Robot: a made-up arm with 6 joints.
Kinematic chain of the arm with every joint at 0, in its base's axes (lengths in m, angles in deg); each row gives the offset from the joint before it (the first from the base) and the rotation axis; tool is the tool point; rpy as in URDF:
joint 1: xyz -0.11 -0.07 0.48 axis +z
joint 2: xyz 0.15 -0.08 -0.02 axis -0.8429 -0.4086 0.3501
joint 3: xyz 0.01 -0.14 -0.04 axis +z
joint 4: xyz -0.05 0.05 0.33 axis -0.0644 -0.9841 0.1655
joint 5: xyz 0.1 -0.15 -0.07 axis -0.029 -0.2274 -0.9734
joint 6: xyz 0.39 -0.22 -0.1 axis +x
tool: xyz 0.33 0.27 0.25 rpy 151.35 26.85 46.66
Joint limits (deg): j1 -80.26..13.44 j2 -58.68..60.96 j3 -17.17..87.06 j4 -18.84..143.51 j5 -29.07..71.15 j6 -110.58..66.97
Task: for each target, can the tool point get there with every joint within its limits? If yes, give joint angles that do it. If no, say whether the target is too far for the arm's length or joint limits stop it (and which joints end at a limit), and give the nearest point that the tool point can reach.
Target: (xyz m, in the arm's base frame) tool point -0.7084 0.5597 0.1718
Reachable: no: joint limits stop it (at a limit: joint 1, joint 2, joint 3, joint 6) | nearest point -0.6453 0.5117 0.2311 | short by 0.099 m
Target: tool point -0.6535 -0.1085 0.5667
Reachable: no: joint limits stop it (at a limit: joint 1, joint 4, joint 5) | nearest point -0.8606 -0.0739 0.5845 | short by 0.211 m
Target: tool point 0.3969 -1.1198 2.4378
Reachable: no: too far | nearest point 0.2198 -0.7531 1.6651 | short by 0.873 m
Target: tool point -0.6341 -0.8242 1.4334
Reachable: yes | joints -51.43 -14.16 47.16 94.39 12.20 53.55
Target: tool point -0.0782 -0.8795 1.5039
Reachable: yes | joints -62.07 0.47 11.24 78.24 28.81 -95.58
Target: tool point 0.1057 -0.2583 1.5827
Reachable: yes | joints -70.65 38.23 24.46 54.38 41.79 6.80
